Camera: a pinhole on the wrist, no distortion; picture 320 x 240 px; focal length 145.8 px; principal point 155.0 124.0 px. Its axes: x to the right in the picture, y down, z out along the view. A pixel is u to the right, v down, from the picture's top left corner.
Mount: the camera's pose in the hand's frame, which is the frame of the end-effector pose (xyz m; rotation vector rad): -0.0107 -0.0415 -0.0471 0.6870 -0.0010 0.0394
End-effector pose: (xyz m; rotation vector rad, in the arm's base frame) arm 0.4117 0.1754 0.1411 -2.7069 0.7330 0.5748
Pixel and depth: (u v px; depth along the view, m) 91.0 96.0 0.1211
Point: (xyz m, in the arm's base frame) 0.4268 0.3275 0.1630
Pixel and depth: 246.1 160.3 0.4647
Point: 0.6419 0.3951 -0.2893
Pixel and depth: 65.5 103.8 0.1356
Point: 0.4025 0.3507 0.1654
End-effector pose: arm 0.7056 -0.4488 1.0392 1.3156 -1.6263 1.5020
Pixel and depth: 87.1 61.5 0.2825
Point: 1.0633 -0.4647 1.0290
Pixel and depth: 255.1 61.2 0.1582
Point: 0.8486 -0.4889 1.1999
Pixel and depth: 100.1 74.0 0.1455
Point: 0.8932 -0.4439 1.0477
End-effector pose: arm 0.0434 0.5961 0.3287 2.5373 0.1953 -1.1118
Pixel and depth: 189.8 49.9 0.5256
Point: -0.1524 1.0540 -0.0432
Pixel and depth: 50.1 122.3 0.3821
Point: -0.3918 0.7842 0.3028
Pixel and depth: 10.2 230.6 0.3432
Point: -0.4741 0.5327 0.3361
